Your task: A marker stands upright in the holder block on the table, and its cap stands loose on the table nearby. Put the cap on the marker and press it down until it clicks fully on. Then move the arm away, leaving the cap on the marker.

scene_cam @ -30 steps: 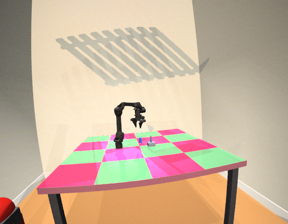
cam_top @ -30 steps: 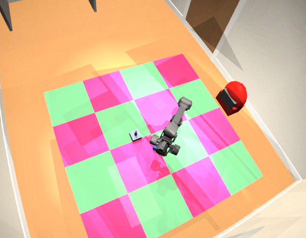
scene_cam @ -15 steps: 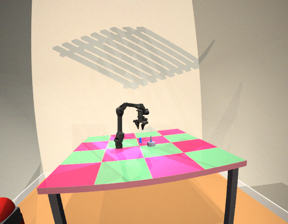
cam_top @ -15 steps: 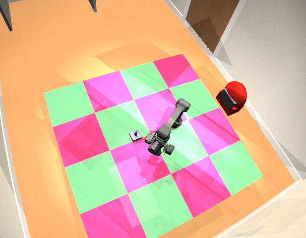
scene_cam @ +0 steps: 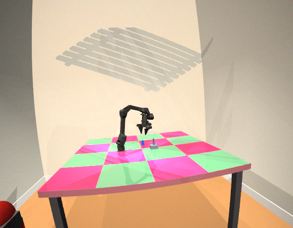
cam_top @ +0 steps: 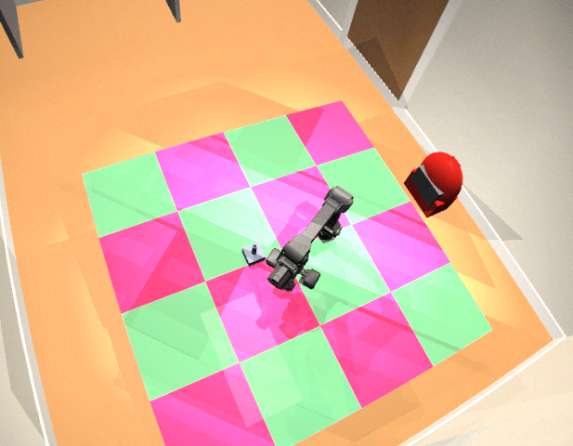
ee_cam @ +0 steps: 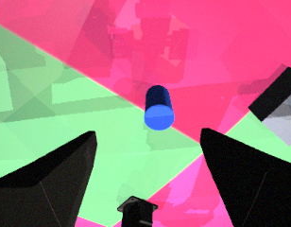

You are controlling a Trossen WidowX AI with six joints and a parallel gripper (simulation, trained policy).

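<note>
My gripper tip is 8 cm above the blue cap, 2 cm to the left of it and 2 cm past it. The rest, counted from my gripper tip: grey holder block (16 cm to the right, 9 cm below, 7 cm ahead).
</note>
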